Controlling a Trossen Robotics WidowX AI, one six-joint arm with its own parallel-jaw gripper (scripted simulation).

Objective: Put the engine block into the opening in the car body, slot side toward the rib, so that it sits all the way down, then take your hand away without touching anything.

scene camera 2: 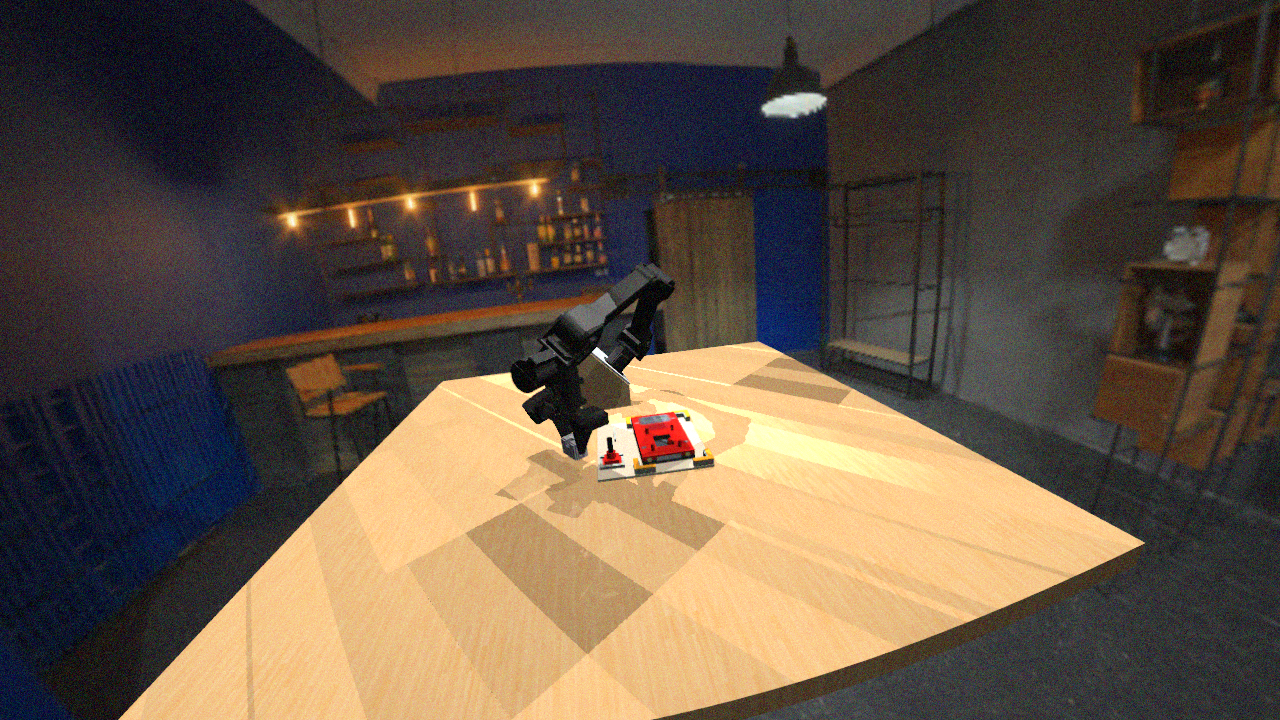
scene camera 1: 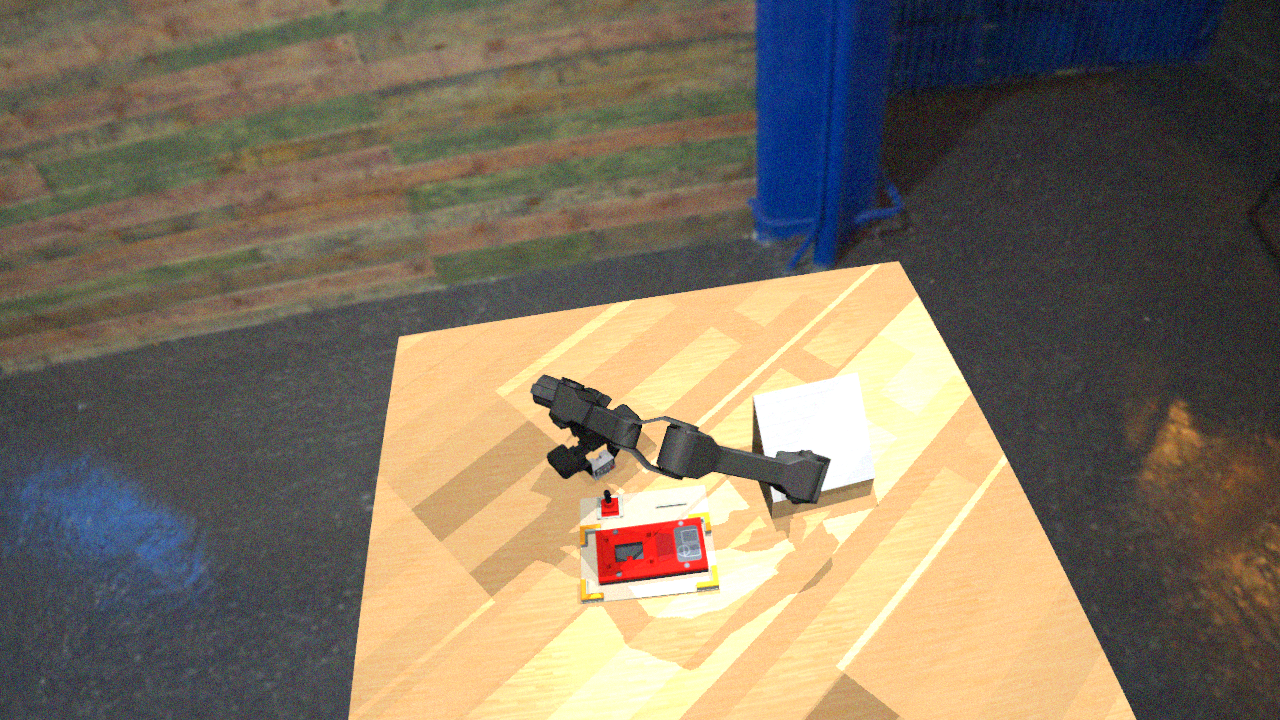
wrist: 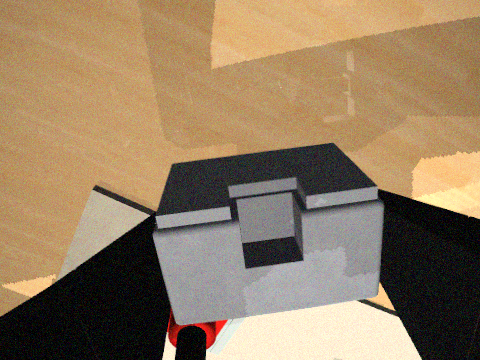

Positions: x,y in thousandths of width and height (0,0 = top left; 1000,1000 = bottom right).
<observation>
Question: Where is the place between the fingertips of my gripper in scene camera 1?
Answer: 470,648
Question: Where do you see a red car body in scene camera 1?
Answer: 521,763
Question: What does my gripper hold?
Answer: A grey engine block.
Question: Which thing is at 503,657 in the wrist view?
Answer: A grey engine block.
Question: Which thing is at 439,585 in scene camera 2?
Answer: My gripper.
</observation>
